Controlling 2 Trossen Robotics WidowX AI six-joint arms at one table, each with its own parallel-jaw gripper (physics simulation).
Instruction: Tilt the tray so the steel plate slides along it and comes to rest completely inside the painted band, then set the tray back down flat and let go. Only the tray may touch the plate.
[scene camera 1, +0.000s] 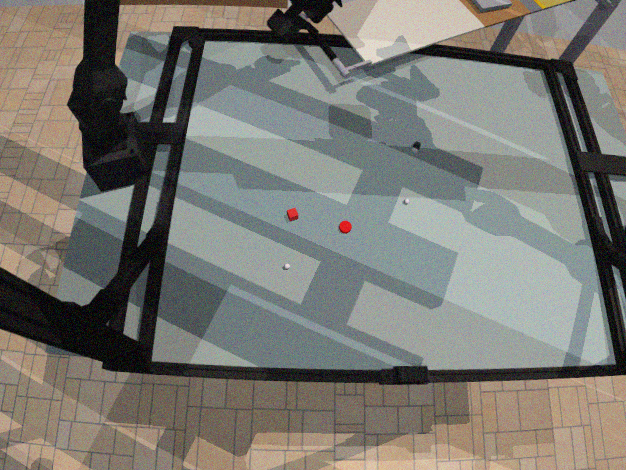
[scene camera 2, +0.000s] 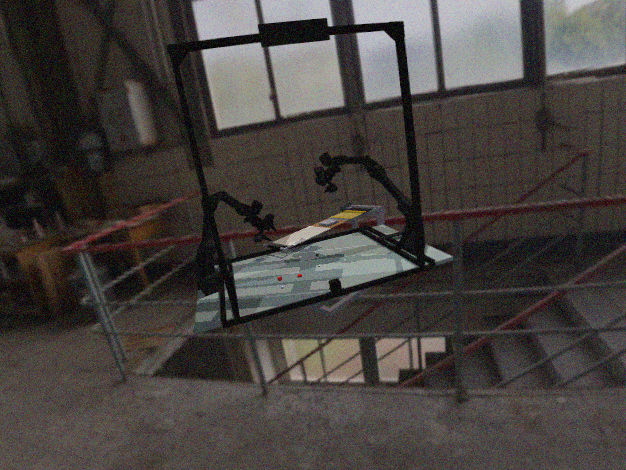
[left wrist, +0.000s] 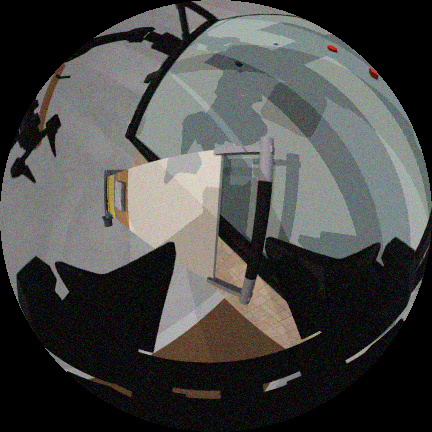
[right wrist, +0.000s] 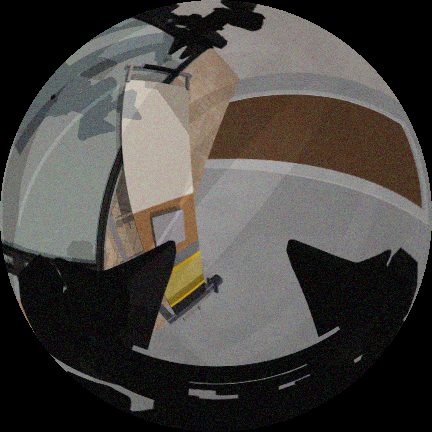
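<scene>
The long tray (scene camera 1: 404, 25) (scene camera 2: 302, 235) (left wrist: 170, 195) (right wrist: 155, 145) reaches over the table's back edge; I cannot tell its exact tilt. The steel plate (scene camera 1: 490, 4) (scene camera 2: 329, 221) (left wrist: 120, 195) (right wrist: 169, 227), a grey square, lies on its orange-brown stretch, outside the yellow band (scene camera 1: 553, 2) (scene camera 2: 351, 215) (left wrist: 111, 195) (right wrist: 187, 280) farther along. My left gripper (scene camera 2: 267, 230) (left wrist: 220, 245) is open and empty above the tray's black handle bar (left wrist: 260, 220) with grey ends. The bar appears nearer one finger. My right gripper (scene camera 2: 326, 183) (right wrist: 233, 246) is open and empty, high above the tray.
On the glassy table (scene camera 1: 227, 328) are a red cube (scene camera 1: 292, 214), a red disc (scene camera 1: 345, 227), two small white balls (scene camera 1: 406, 201) (scene camera 1: 286, 266) and a small black piece (scene camera 1: 416, 146). A black frame (scene camera 2: 408, 101) rises over the table. Grey legs (scene camera 1: 507, 34) stand under the tray's yellow end.
</scene>
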